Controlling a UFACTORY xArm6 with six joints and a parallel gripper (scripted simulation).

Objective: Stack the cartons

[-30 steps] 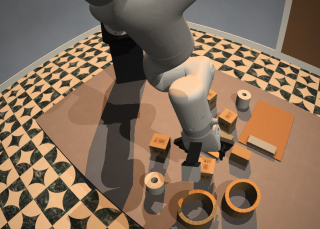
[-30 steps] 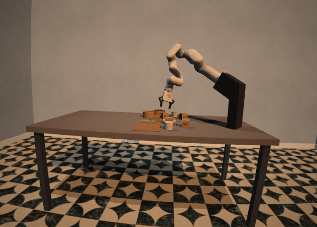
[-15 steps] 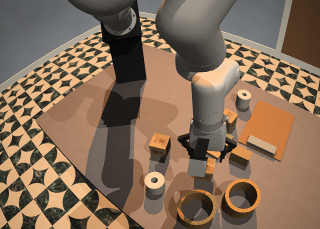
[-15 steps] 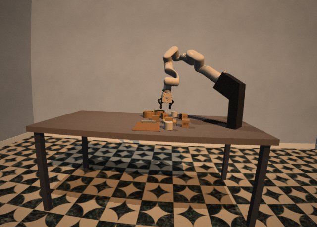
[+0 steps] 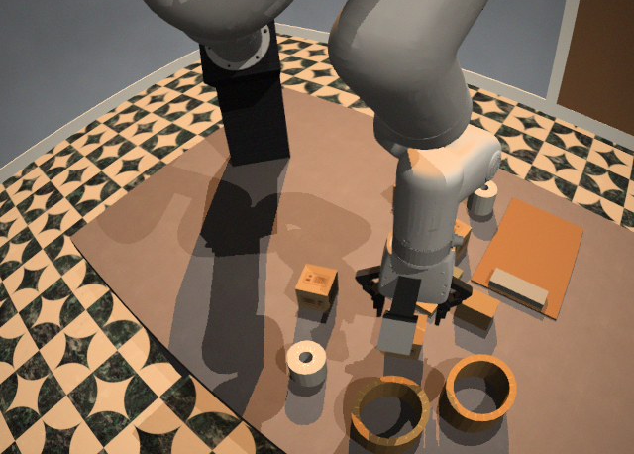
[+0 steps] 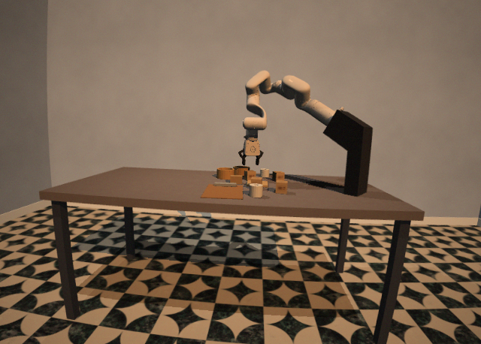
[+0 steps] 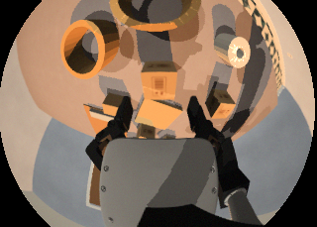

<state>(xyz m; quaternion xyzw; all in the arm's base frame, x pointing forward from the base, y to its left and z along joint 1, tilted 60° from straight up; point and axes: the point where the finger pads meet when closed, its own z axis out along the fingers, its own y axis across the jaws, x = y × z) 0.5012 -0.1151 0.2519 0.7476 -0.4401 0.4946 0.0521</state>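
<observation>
Right now my hand is 14 cm to the right of the square wooden board, 10 cm above it and 1 cm past it. Round my hand: block: 11 cm ahead, 10 cm to the left, 8 cm below; then pale cylinder: 39 cm to the left, 8 cm below, 6 cm ahead.
</observation>
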